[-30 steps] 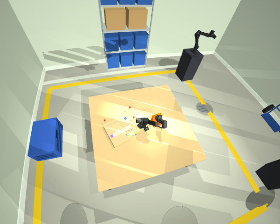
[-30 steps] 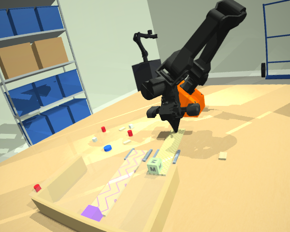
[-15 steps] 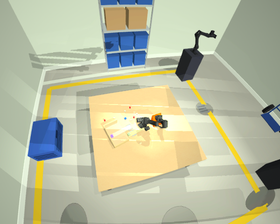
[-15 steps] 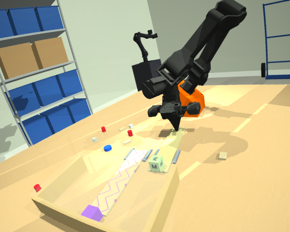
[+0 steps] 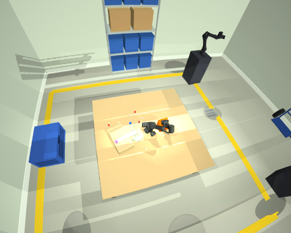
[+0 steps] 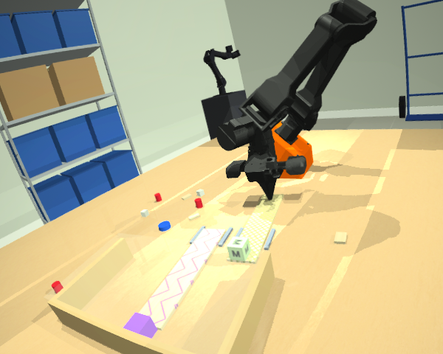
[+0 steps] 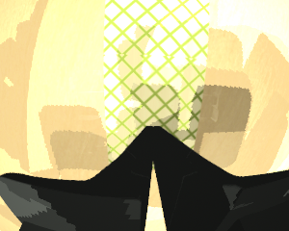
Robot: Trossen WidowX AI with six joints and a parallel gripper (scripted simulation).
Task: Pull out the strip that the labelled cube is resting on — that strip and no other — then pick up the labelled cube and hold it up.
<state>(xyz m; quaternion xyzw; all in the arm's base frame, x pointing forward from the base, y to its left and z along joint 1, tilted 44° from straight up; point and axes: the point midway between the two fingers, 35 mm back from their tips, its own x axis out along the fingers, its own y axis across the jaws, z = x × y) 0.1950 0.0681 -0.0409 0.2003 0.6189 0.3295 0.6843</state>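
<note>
Right now the cube marked m is 21 cm ahead of my gripper tip, 4 cm to the left of it and 2 cm above it. Also, from my gripper tip: blue disc 20 cm to the right, 18 cm ahead; then white tile 19 cm to the left, 11 cm ahead.
</note>
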